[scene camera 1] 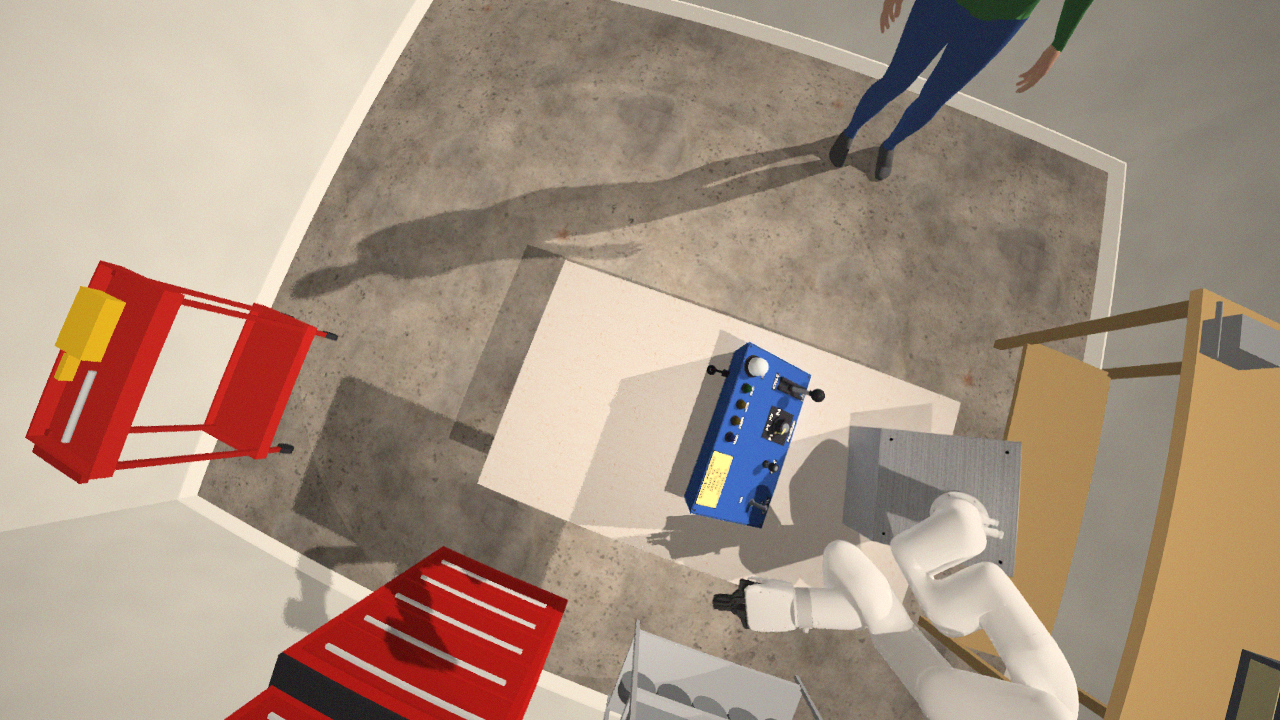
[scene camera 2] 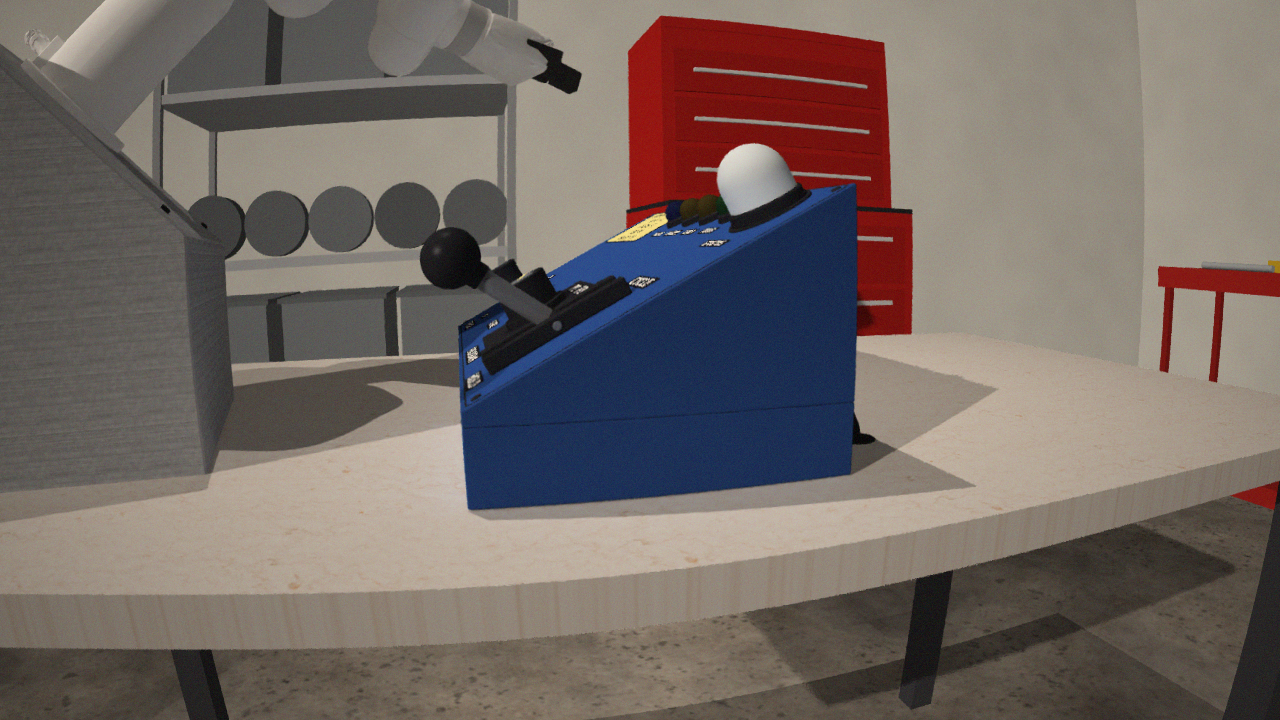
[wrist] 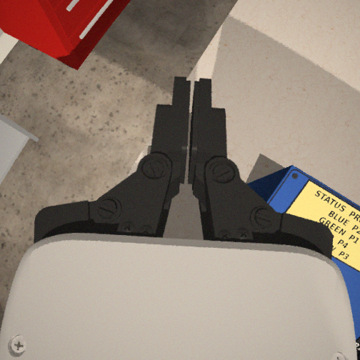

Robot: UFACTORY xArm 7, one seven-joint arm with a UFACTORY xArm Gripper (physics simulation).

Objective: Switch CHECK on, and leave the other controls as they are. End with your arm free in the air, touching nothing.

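Frame: origin at the arm's base, x left, y back, z up, level; millimetres.
Seen in the pictures: gripper, fingertip midpoint: (scene camera 1: 713, 601) (scene camera 2: 576, 84); arm's base at its link origin: (scene camera 2: 70, 110).
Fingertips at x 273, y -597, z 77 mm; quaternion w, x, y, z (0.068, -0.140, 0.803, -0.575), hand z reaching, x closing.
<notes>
Pixels of each thing's middle, then the offset from my fingertips to it. "pt": a spot on its surface instead. Level surfaces: height alone.
- blue sloped control box at the middle of its body: (scene camera 2: 611, 337) (scene camera 1: 746, 436) dx -364, dy +82, dz -318 mm
- white dome at a spot on its surface: (scene camera 2: 754, 179) pt dx -583, dy +62, dz -192 mm
- rotary knob at the middle of its body: (scene camera 2: 525, 293) (scene camera 1: 782, 427) dx -412, dy +172, dz -272 mm
- small stubby control at the middle of its body: (scene camera 2: 517, 291) (scene camera 1: 768, 465) dx -294, dy +153, dz -276 mm
- yellow label at a spot on its surface: (scene camera 2: 638, 228) (scene camera 1: 713, 488) pt dx -207, dy -8, dz -215 mm
- pale table at its surface level: dz -386 mm
A blue sloped control box (scene camera 1: 744, 461) (scene camera 2: 662, 358) (wrist: 288, 193) stands on the table. It carries a white dome (scene camera 1: 756, 367) (scene camera 2: 754, 179), a lever with a black ball (scene camera 1: 817, 394) (scene camera 2: 450, 257), a rotary knob (scene camera 1: 781, 428), a small stubby control (scene camera 1: 770, 466), another control (scene camera 1: 759, 503) near the lower end, and a yellow label (scene camera 1: 714, 479) (scene camera 2: 638, 228) (wrist: 345, 220). I cannot read which control is CHECK or tell its state. My gripper (scene camera 1: 719, 601) (scene camera 2: 570, 80) (wrist: 190, 99) is shut and empty, in the air off the box's label end, touching nothing.
The pale table (scene camera 1: 572, 358) (scene camera 2: 358, 555) also bears a grey metal block (scene camera 1: 930, 447) (scene camera 2: 89, 313) near the arm's base. A red drawer cabinet (scene camera 2: 760, 98) (wrist: 45, 35), a grey shelf rack (scene camera 2: 512, 179), a red cart (scene camera 1: 259, 385) and a person (scene camera 1: 966, 53) stand around it.
</notes>
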